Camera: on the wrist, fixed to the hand. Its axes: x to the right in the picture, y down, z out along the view.
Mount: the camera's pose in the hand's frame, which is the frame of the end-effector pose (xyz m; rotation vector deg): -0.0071 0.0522 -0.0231 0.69 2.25 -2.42
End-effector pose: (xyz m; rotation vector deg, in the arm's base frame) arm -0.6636 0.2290 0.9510 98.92 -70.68 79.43
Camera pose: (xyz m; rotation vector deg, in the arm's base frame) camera -0.7208 0.2309 0.9456 98.30 -66.66 80.16
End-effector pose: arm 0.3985 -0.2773 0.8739 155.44 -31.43 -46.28
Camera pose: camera 0.3915 -0.3179 0.9140 157.78 -28.12 -43.67
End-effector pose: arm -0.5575 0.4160 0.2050 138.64 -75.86 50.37
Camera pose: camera -0.6125 0.4027 0.2152 138.51 -71.77 52.78
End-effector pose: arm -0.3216 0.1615 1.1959 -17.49 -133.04 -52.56
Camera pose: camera -0.2836 0.1841 1.2327 -13.29 -132.07 -52.79
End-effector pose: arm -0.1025 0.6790 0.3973 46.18 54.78 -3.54
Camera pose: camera -0.1029 0.7289 0.4259 45.87 57.91 -5.08
